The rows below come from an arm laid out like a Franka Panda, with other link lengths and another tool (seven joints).
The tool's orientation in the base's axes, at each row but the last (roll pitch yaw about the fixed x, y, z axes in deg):
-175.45 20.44 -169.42
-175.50 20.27 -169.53
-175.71 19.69 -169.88
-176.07 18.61 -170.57
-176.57 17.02 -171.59
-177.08 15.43 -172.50
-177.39 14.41 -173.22
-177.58 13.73 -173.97
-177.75 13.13 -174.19
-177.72 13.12 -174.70
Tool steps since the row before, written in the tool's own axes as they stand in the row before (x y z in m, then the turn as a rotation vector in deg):
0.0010 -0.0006 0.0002 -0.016 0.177 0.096
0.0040 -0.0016 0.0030 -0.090 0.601 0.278
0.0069 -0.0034 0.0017 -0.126 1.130 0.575
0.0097 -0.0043 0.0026 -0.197 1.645 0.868
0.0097 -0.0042 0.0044 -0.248 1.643 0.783
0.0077 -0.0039 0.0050 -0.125 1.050 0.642
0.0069 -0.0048 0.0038 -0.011 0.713 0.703
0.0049 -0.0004 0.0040 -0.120 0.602 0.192
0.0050 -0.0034 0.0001 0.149 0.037 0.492
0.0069 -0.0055 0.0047 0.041 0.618 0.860
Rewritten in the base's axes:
-0.0008 -0.0008 -0.0005 0.021 0.176 -0.097
-0.0024 -0.0023 -0.0041 0.089 0.603 -0.273
-0.0053 -0.0045 -0.0037 0.145 1.127 -0.577
-0.0076 -0.0058 -0.0053 0.233 1.642 -0.865
-0.0073 -0.0056 -0.0068 0.256 1.648 -0.769
-0.0056 -0.0049 -0.0067 0.170 1.047 -0.636
-0.0052 -0.0056 -0.0052 0.112 0.698 -0.709
-0.0037 -0.0010 -0.0050 0.105 0.608 -0.183
-0.0045 -0.0039 -0.0011 -0.035 0.014 -0.514
-0.0052 -0.0062 -0.0059 0.106 0.596 -0.870

